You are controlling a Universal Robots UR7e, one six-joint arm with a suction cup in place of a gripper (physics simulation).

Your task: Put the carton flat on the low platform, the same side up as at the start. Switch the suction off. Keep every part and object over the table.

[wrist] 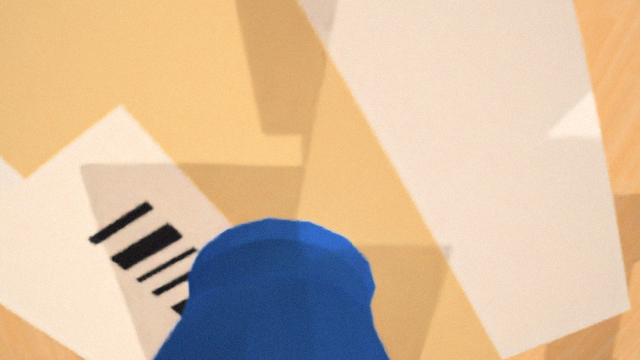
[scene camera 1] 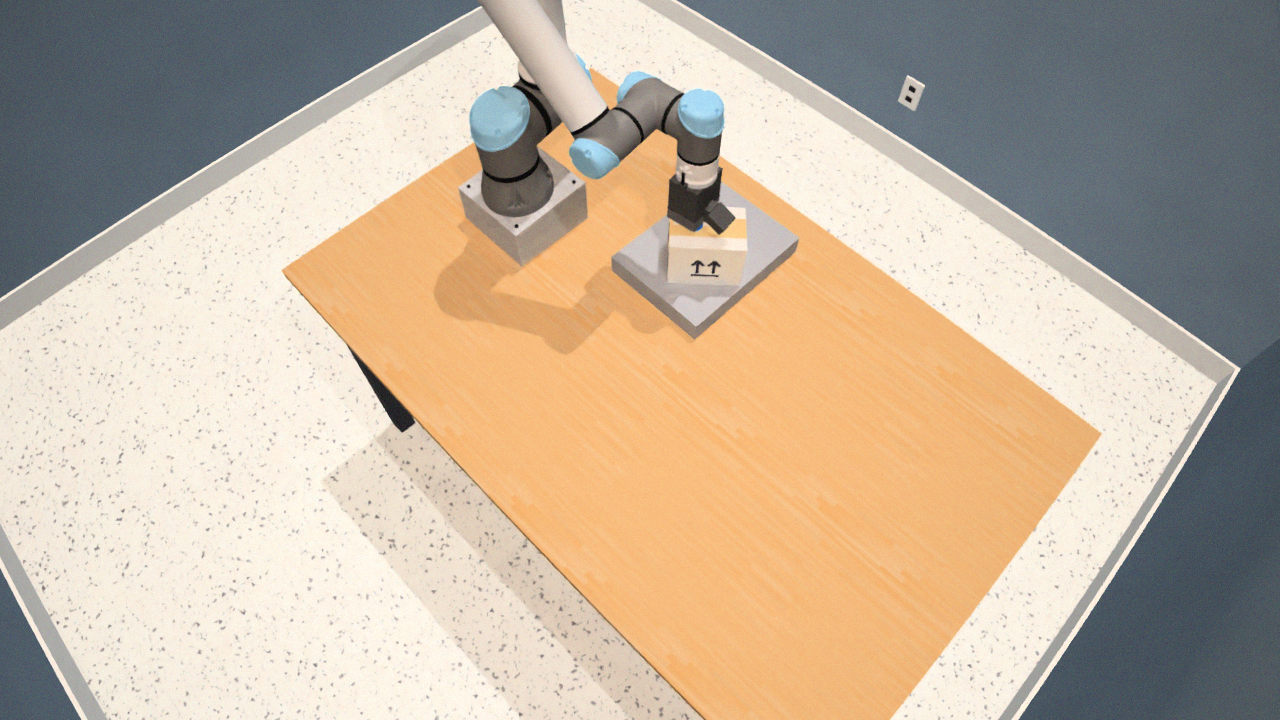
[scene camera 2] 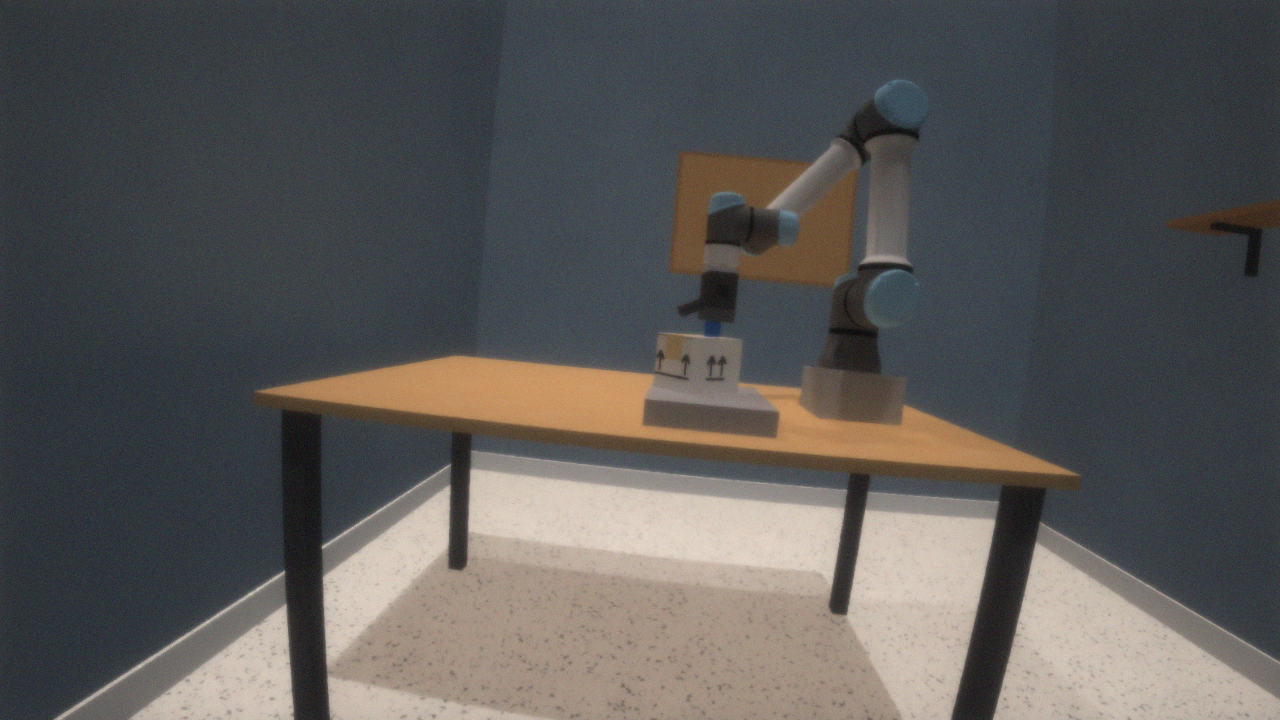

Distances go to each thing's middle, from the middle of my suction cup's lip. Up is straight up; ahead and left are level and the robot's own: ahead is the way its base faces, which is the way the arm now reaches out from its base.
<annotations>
Now: suction cup 70 mm above the white carton [scene camera 1: 702, 257], 30 mm short of it and 10 mm to the right of it. Round my suction cup: low grey platform [scene camera 1: 642, 263]: 150 mm below, 50 mm to the left, 10 mm ahead.
</annotations>
